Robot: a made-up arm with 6 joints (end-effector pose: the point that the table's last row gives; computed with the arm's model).
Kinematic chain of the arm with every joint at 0, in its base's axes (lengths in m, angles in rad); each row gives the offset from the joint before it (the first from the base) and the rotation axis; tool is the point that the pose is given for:
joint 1: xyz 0 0 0.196 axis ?
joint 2: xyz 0 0 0 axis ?
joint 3: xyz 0 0 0.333 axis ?
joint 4: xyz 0 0 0 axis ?
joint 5: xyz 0.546 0 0 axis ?
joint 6: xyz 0 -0.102 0 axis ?
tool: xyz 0 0 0
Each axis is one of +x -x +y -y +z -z.
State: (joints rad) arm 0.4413 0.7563 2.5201 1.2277 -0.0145 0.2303
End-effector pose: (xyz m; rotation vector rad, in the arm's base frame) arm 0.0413 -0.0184 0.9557 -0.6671 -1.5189 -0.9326
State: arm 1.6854 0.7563 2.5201 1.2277 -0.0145 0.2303
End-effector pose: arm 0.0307 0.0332 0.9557 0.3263 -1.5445 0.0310
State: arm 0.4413 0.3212 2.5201 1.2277 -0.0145 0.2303
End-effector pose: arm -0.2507 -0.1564 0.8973 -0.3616 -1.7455 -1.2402
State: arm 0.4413 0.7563 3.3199 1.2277 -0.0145 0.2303
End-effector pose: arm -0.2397 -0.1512 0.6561 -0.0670 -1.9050 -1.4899
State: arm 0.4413 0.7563 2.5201 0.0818 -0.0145 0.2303
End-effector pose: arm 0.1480 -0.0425 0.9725 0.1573 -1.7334 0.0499
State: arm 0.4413 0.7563 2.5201 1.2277 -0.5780 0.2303
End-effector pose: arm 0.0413 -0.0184 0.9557 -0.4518 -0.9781 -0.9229
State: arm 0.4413 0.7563 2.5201 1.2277 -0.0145 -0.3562
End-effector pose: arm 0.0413 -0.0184 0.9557 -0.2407 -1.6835 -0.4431
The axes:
joint 1: +z
joint 2: +y
joint 3: -y
joint 4: -x
joint 5: -y
joint 6: -x

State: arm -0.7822 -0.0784 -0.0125 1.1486 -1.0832 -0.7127
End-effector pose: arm 0.3342 -0.3910 0.6568 -0.1190 0.7452 -1.6315
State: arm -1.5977 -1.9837 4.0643 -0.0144 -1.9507 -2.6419
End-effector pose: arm -0.1080 -0.2228 -0.0663 -1.1240 0.3883 1.6107
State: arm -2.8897 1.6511 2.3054 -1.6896 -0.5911 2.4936
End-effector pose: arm -0.7977 -0.2178 0.4212 -1.3063 1.0511 -2.1218
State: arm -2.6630 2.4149 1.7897 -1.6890 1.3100 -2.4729
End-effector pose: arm -0.5312 -0.2892 -0.4546 1.4206 2.6521 -0.5885
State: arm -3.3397 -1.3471 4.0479 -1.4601 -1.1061 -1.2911
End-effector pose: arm 0.0600 -0.0006 -0.2177 -1.2271 2.1738 -0.2826
